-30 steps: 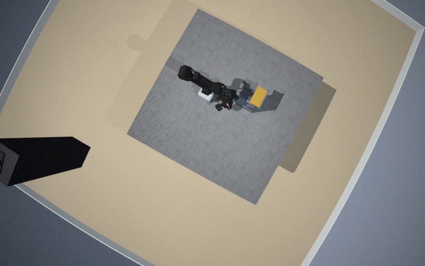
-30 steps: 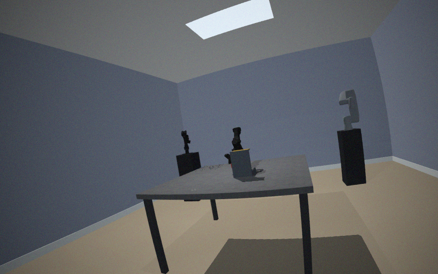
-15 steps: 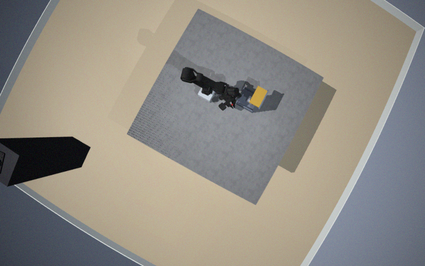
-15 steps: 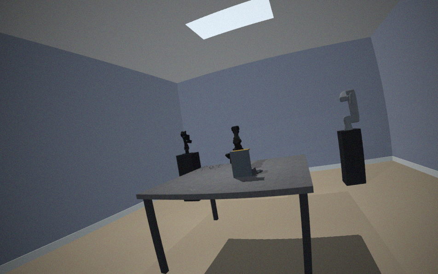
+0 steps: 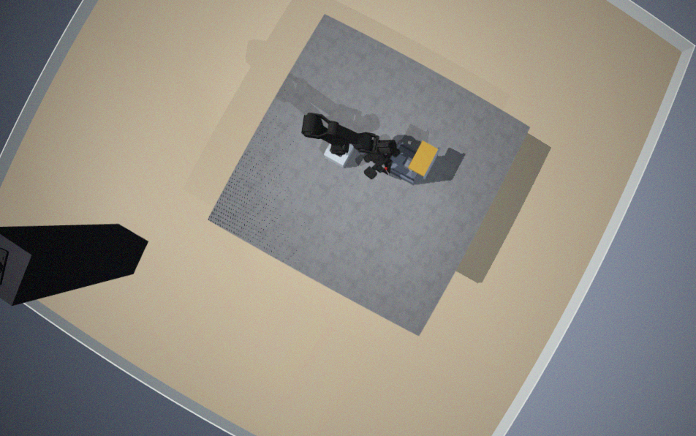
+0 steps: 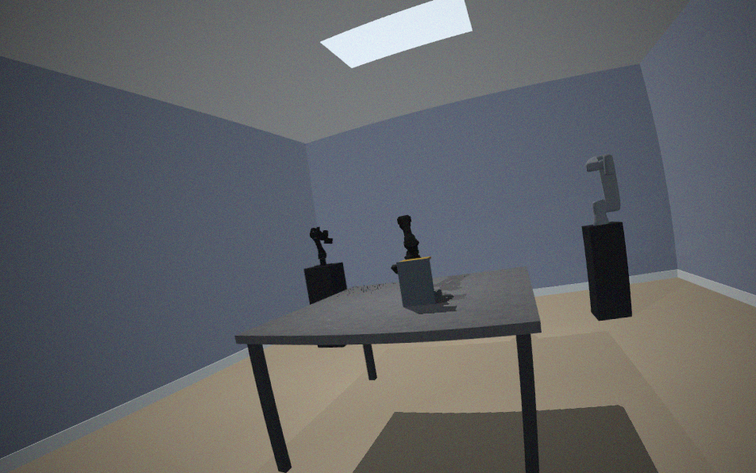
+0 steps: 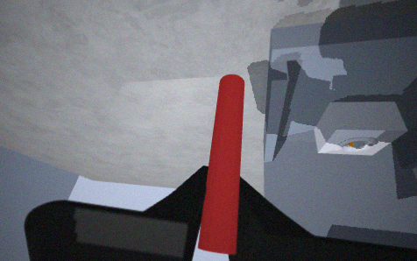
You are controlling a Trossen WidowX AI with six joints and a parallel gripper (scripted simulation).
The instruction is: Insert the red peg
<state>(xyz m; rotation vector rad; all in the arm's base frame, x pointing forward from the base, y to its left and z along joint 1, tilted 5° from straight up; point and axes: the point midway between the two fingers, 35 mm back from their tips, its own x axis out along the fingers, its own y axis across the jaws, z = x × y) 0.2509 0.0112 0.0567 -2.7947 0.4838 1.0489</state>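
Right now my gripper tip is 110 mm to the right of the orange roof, 110 mm below it and 100 mm short of it. From my gripper tip the other things lie so: red peg (30 mm behind, 10 mm to the left).
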